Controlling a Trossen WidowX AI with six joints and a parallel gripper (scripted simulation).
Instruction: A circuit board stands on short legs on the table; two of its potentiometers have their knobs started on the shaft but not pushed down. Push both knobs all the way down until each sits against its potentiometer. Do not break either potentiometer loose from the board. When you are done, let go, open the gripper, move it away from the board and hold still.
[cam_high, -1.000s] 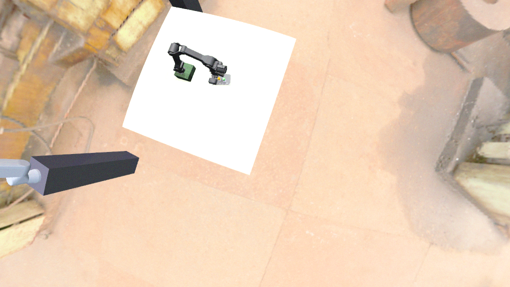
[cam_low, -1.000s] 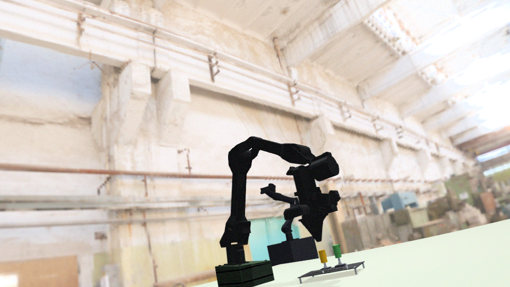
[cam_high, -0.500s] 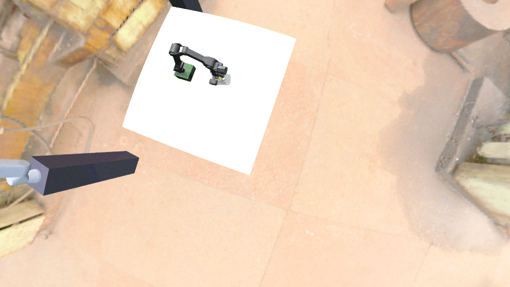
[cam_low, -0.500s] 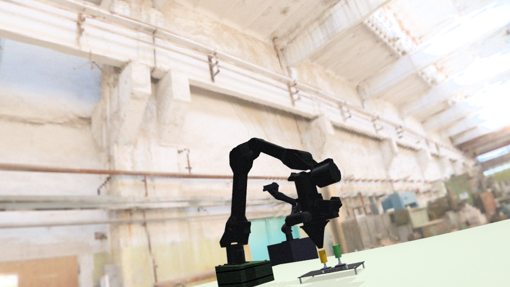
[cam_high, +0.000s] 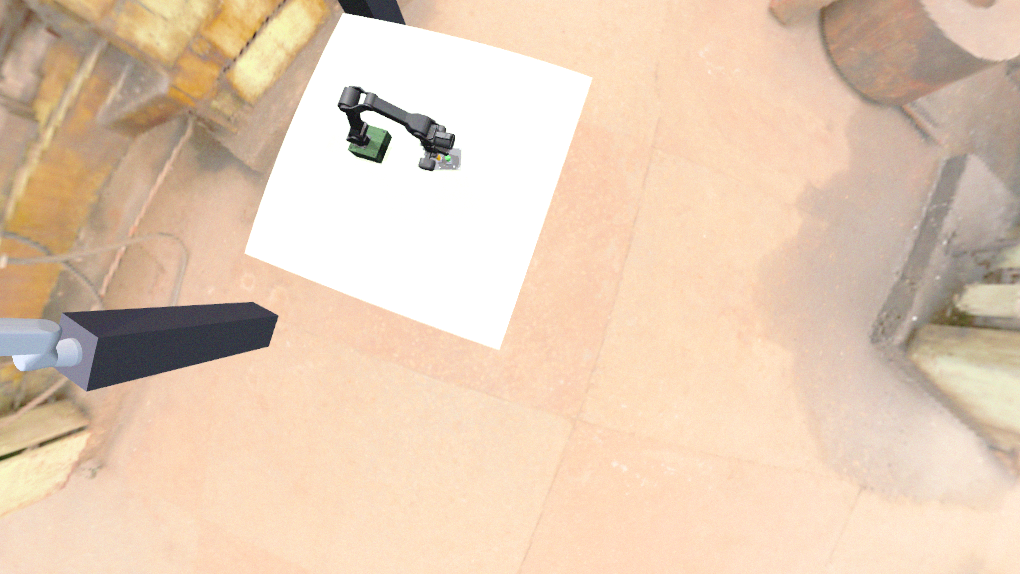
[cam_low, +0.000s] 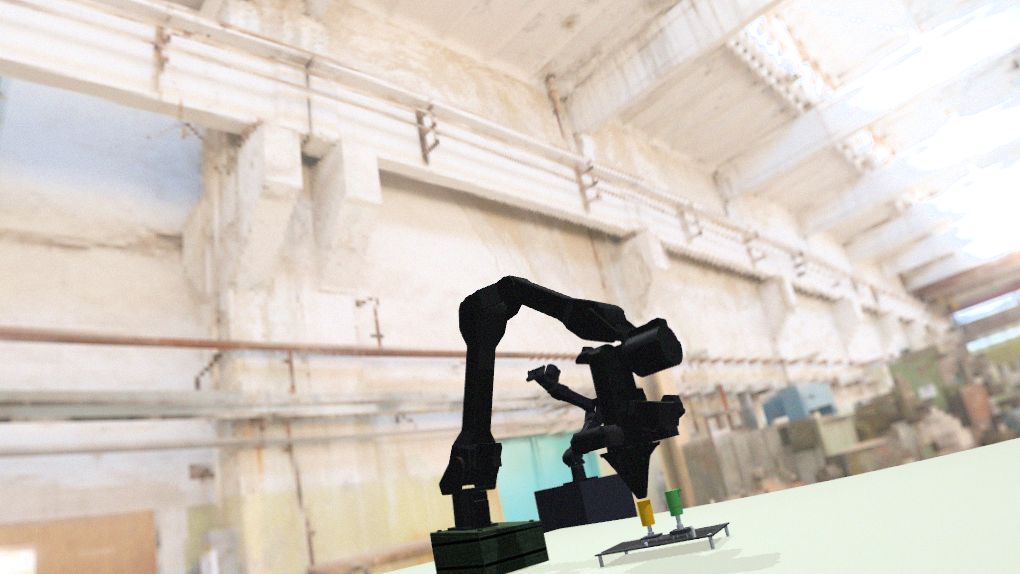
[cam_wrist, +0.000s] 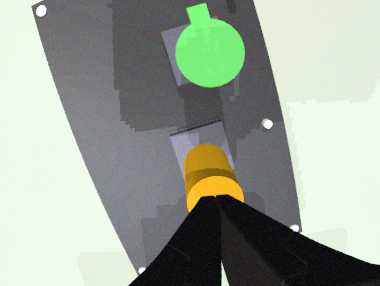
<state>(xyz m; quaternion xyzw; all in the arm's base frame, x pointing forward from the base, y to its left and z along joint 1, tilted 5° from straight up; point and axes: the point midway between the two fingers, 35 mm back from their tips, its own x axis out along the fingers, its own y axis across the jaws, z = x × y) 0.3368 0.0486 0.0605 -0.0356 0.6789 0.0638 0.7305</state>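
Right now the green knob is 50 mm ahead of my gripper tip, 10 mm to the left of it and 10 mm below it. Round my gripper tip: orange knob: 20 mm below.
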